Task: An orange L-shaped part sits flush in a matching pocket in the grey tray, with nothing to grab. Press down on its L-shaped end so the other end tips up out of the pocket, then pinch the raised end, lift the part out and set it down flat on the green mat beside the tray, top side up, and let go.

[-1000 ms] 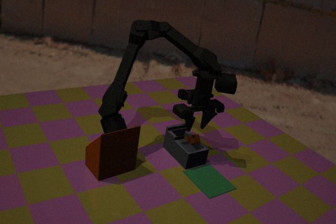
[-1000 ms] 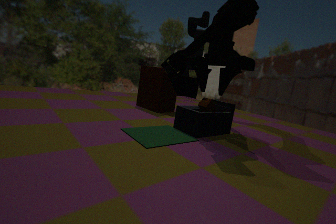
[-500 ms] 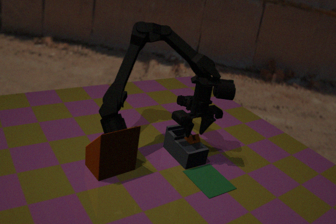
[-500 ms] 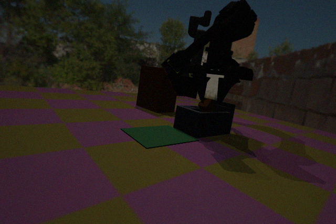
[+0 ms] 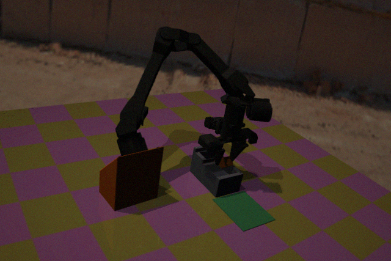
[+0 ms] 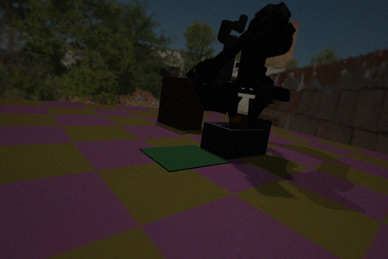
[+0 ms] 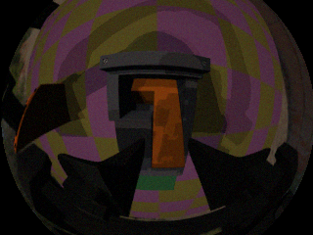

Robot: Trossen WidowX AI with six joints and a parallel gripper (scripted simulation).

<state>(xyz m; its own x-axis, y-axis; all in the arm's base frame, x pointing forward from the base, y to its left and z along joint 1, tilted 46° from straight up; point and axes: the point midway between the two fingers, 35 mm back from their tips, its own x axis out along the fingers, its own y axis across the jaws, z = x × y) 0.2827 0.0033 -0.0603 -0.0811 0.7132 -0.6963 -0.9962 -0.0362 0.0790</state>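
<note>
Right now the green mat is 2 cm behind my gripper tip, 14 cm to the right of it and 8 cm below it. From my gripper tip the other things lie so: orange L-shaped part: 1 cm behind, 3 cm to the left, 3 cm below.
</note>
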